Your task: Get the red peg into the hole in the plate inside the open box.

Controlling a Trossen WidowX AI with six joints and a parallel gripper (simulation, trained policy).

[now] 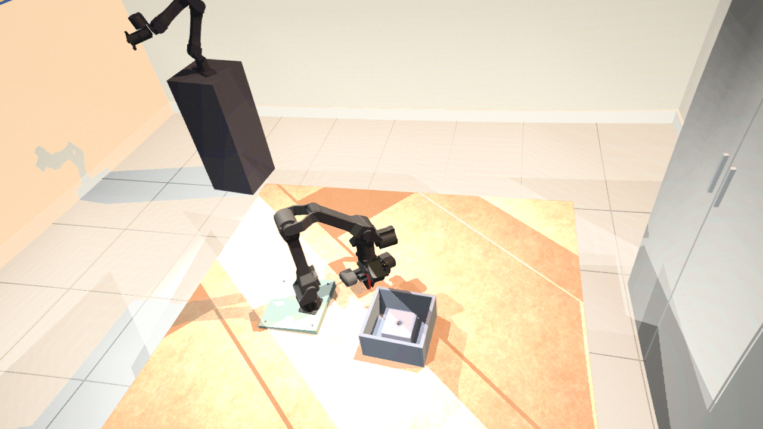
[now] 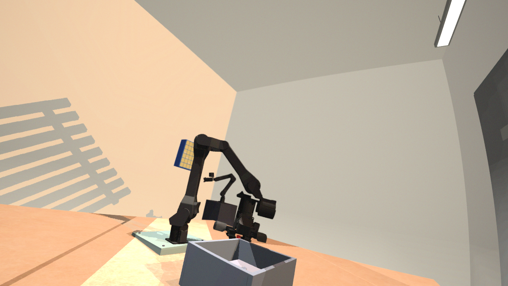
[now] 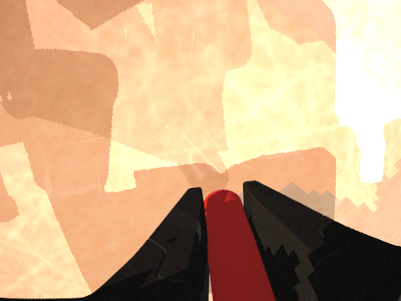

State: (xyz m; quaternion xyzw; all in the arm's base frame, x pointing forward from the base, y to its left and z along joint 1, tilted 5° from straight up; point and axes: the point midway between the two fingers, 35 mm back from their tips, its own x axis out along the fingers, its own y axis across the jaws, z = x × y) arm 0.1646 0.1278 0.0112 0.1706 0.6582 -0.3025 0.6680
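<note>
The grey box is 150 mm ahead of my gripper tip, 140 mm to the right of it and 10 mm above it. Round my gripper tip: red peg 10 mm to the left, 30 mm above.
</note>
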